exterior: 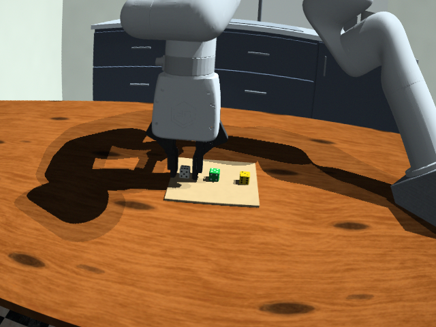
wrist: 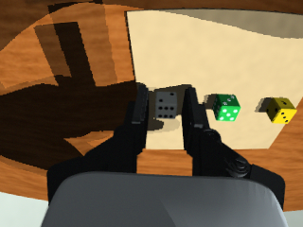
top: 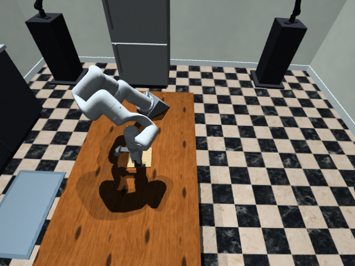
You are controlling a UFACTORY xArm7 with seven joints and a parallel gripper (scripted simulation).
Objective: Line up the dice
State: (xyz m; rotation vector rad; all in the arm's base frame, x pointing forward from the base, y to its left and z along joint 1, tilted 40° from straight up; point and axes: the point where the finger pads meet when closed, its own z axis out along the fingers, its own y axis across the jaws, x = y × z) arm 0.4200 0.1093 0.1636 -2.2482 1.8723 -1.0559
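The white die lies 10 mm below my hand. Round my hand: yellow die 100 mm behind, 10 mm below; then tan mat 50 mm behind, 20 mm below; then green die 50 mm behind, 10 mm below.
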